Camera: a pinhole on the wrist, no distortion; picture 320 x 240 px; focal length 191.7 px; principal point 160.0 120.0 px. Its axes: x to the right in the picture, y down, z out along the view. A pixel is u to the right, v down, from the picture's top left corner.
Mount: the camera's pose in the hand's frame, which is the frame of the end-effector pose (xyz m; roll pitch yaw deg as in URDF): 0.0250 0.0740 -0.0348 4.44 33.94 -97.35
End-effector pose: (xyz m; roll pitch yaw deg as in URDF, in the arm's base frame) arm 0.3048 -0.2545 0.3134 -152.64 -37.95 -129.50
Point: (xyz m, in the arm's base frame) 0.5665 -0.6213 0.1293
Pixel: 181.8 135.0
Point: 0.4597 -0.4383 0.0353
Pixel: 139.6 70.8
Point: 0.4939 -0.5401 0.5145
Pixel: outside the picture
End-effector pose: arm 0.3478 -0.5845 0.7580 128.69 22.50 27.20
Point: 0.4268 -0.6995 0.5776
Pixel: 122.4 191.4
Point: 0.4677 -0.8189 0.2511
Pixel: 129.7 203.7
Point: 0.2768 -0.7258 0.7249
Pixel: 150.0 15.1
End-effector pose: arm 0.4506 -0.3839 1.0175 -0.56 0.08 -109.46
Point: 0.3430 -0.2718 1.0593
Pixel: 303.5 67.9
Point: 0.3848 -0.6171 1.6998
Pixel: 41.1 206.5
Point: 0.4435 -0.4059 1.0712
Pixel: 179.5 147.6
